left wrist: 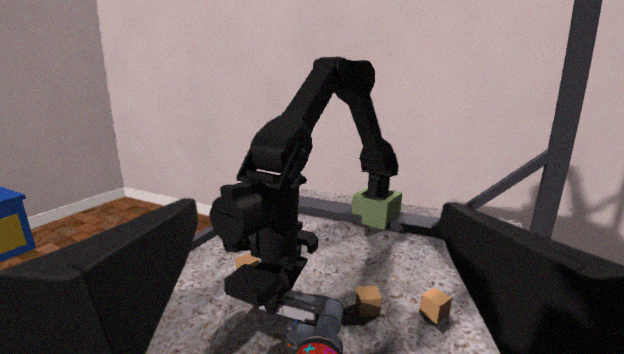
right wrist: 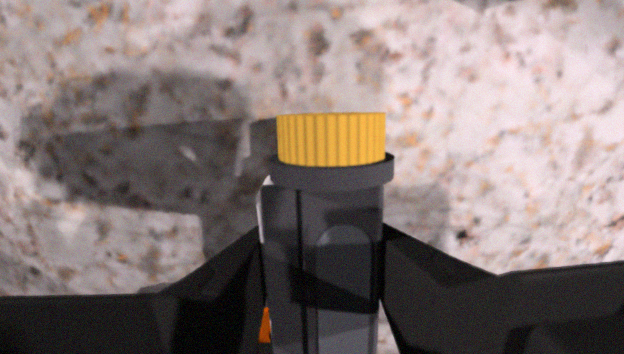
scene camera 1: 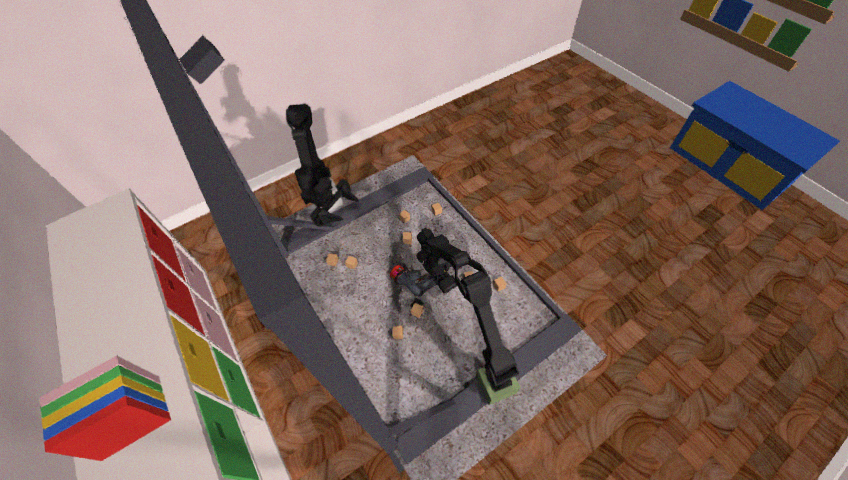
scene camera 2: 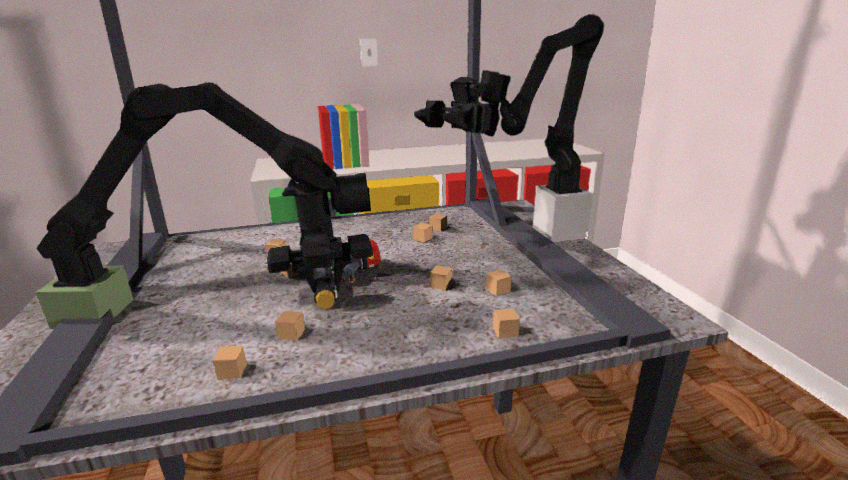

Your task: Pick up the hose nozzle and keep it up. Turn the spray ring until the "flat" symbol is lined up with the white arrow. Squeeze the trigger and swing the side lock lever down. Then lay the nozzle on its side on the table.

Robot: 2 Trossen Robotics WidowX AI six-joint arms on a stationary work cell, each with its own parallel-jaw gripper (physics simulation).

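Where they show: left gripper, fingertip midpoint: (left wrist: 321, 212) (scene camera 1: 350, 209) (scene camera 2: 428, 115); right gripper, fingertip midpoint: (left wrist: 276, 306) (right wrist: 317, 233) (scene camera 1: 436, 279) (scene camera 2: 327, 293); left arm's base at its link origin: (scene camera 2: 563, 189); right arm's base at its link origin: (left wrist: 377, 193) (scene camera 1: 498, 378) (scene camera 2: 81, 278).
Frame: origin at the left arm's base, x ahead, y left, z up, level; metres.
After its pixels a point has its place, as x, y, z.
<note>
The hose nozzle (scene camera 1: 410, 281) {0.563, 0.080, -0.070} (scene camera 2: 352, 269) {0.540, 0.126, -0.084} (left wrist: 328, 318) {0.571, 0.077, -0.071} (right wrist: 350, 200) {0.605, 0.199, -0.080} is dark grey, with a red spray ring (scene camera 1: 396, 271) {0.503, 0.056, -0.056} (scene camera 2: 373, 254) {0.491, 0.089, -0.074} (left wrist: 316, 348) {0.503, 0.065, -0.055} and a ribbed yellow end cap (scene camera 2: 324, 299) {0.602, 0.221, -0.091} (right wrist: 331, 140) {0.600, 0.216, -0.079}. My right gripper (right wrist: 317, 233) {0.595, 0.177, -0.104} is shut on the nozzle's handle, low over the table. An orange part (right wrist: 265, 326) {0.571, 0.130, -0.107} shows beside the handle; its setting is unclear. The ring shows cyan and magenta symbols in the left wrist view; the flat symbol and the white arrow cannot be made out. My left gripper (scene camera 1: 342, 205) {0.343, -0.005, 0.193} (scene camera 2: 423, 114) {0.343, -0.005, 0.193} (left wrist: 321, 212) {0.343, -0.005, 0.193} is open and empty, raised well away from the nozzle.
Several wooden cubes (scene camera 1: 417, 308) {0.665, 0.044, -0.081} (scene camera 2: 441, 277) {0.375, 0.203, -0.088} (left wrist: 368, 301) {0.646, 0.039, -0.085} lie scattered around the nozzle on the speckled table (scene camera 1: 357, 297) {0.485, -0.112, -0.115} (scene camera 2: 416, 333) {0.458, 0.337, -0.115}. A dark frame (scene camera 1: 196, 148) (scene camera 2: 357, 389) edges the table. A white drawer cabinet (scene camera 1: 113, 267) (scene camera 2: 410, 157) stands beyond it.
</note>
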